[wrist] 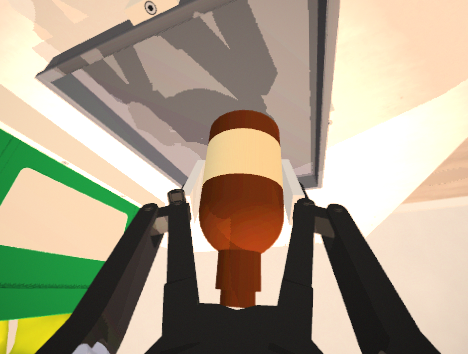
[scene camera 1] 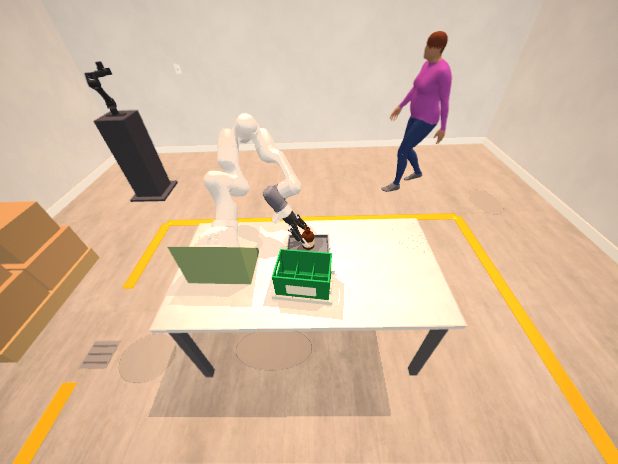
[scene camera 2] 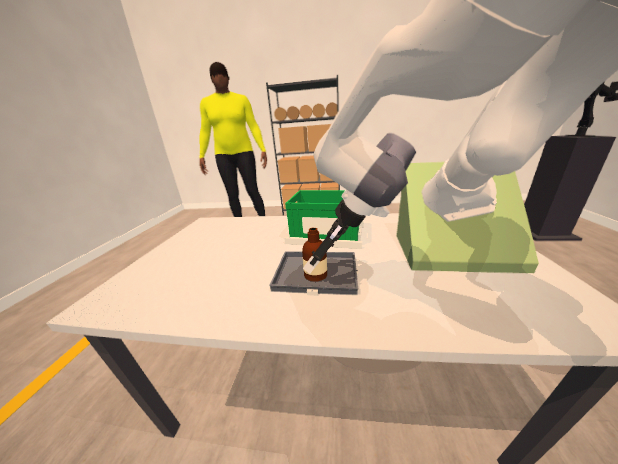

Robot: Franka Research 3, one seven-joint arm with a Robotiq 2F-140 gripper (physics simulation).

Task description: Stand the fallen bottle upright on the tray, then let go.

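Note:
The brown bottle (scene camera 1: pixel 308 239) (scene camera 2: pixel 308 249) (wrist: pixel 241 215) with a cream label stands upright, neck up, over the inside of the dark grey tray (scene camera 1: pixel 323 244) (scene camera 2: pixel 346 273) (wrist: pixel 295 40). In scene camera 2 its base appears at the tray's floor; whether it touches or hangs a hair above, I cannot tell. My gripper (scene camera 1: pixel 305 242) (scene camera 2: pixel 314 263) (wrist: pixel 242 171) reaches down at a slant and is shut on the bottle, one pale fingertip pad on each side around the label and lower body. The far finger is hidden behind the bottle in scene camera 2.
A green divided crate (scene camera 1: pixel 322 290) (scene camera 2: pixel 296 220) (wrist: pixel 60 270) stands close beside the tray on the white table (scene camera 1: pixel 390 280) (scene camera 2: pixel 200 280). A green slanted block (scene camera 1: pixel 215 265) (scene camera 2: pixel 515 240) is by the arm's base. A person (scene camera 1: pixel 431 95) stands beyond the table.

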